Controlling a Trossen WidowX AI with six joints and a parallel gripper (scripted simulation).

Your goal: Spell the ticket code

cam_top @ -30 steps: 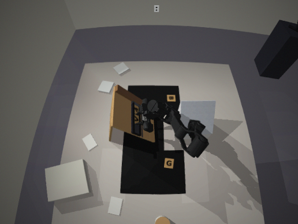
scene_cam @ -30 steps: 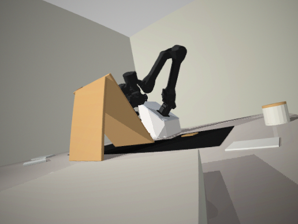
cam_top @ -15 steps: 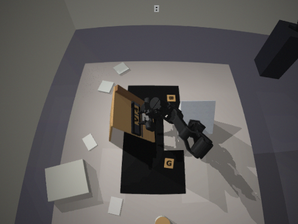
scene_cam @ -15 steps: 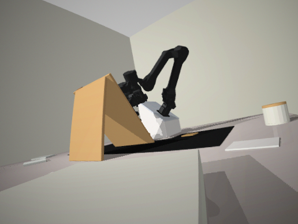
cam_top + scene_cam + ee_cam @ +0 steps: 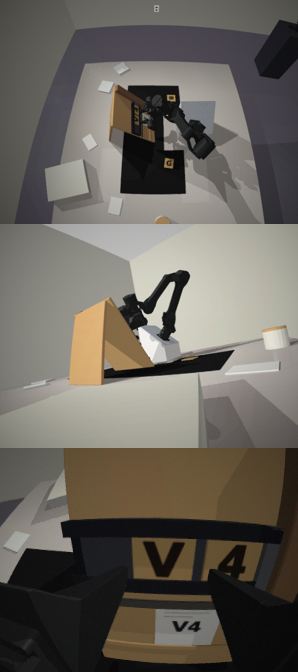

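My gripper tip is 20 mm short of the v tile, 20 mm above it and 10 mm to the right of it. Also, from my gripper tip: black mat: 170 mm below, 110 mm behind, 10 mm to the left; white ticket: 90 mm below, 40 mm to the right, 20 mm behind; tile marked 4: 60 mm to the right, 30 mm ahead, 20 mm below.
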